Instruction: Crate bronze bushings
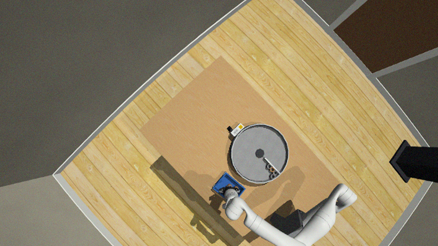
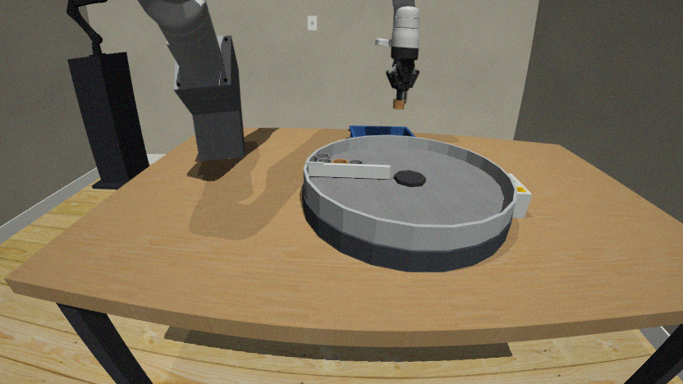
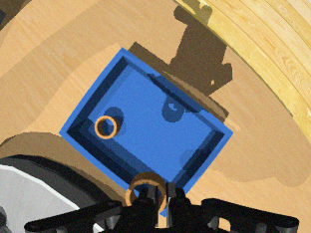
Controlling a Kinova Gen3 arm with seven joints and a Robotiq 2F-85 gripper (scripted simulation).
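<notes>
The blue crate is 50 mm behind my hand, 20 mm to the left of it and 140 mm below it. Also, from my hand: grey turning table: 20 mm behind, 320 mm to the right, 110 mm below.
</notes>
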